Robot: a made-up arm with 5 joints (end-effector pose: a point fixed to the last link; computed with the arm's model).
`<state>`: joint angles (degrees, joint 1 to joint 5).
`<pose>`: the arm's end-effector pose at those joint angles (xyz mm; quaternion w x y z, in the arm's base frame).
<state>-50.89 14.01 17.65 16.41 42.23</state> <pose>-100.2 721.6 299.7 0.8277 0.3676 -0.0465 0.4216</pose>
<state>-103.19 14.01 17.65 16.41 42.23</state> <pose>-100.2 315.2 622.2 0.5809 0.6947 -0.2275 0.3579</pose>
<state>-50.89 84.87 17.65 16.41 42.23</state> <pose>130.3 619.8 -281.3 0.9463 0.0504 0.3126 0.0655</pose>
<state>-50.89 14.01 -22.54 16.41 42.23</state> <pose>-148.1 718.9 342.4 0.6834 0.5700 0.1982 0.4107</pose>
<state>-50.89 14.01 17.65 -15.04 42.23</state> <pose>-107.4 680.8 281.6 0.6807 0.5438 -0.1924 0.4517</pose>
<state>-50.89 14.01 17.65 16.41 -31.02</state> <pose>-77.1 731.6 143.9 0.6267 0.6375 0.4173 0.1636</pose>
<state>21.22 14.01 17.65 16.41 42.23</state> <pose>-100.2 593.8 -381.3 0.8855 -0.1900 0.2106 0.3682</pose>
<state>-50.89 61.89 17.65 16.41 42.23</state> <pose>105.4 726.0 -93.0 0.9468 0.1616 0.2028 0.1907</pose>
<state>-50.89 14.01 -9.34 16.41 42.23</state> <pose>-135.3 722.6 325.5 0.7411 0.5101 0.1191 0.4200</pose>
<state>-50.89 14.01 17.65 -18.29 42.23</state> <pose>-107.8 677.2 278.6 0.6623 0.5598 -0.2068 0.4529</pose>
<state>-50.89 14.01 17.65 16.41 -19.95</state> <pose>-67.5 727.6 167.2 0.6762 0.6113 0.3537 0.2097</pose>
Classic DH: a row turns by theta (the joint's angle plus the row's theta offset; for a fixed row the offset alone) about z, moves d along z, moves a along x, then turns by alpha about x. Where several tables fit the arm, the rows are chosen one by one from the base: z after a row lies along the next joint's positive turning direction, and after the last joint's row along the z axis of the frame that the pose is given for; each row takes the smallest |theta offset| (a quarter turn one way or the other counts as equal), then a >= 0, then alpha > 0; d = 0 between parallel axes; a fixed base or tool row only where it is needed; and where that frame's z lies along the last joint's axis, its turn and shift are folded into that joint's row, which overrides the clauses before.
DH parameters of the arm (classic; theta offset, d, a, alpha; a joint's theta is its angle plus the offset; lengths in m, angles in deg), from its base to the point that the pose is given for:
base (fixed): 90 0.047 0.19 -90
joint 1: -1.93 0.0772 0.0109 -40.48
joint 2: -72.44 0.1208 0.1608 89.74
joint 3: -39.17 -0.521 -0.1592 -78.5
joint 4: 3.01 0.1537 0.0072 92.03
joint 5: 14.31 -0.068 -0.0482 58.49
tool (fixed): -109.03 0.1445 0 0

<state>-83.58 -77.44 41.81 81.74 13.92</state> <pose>-486.1 -54.9 343.6 0.5795 0.6926 -0.3152 0.2916</pose>
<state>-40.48 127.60 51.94 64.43 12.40</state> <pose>42.5 87.5 -465.1 0.5393 -0.5923 0.4187 -0.4278</pose>
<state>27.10 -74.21 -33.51 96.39 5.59</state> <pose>-617.2 446.6 157.8 0.6027 -0.3163 0.5753 0.4536</pose>
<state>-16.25 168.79 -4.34 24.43 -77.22</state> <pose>-372.4 -132.3 -331.5 0.1279 0.1316 -0.3264 -0.9272</pose>
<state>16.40 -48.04 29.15 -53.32 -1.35</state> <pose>-379.0 661.2 18.3 0.2669 0.5978 0.2270 0.7210</pose>
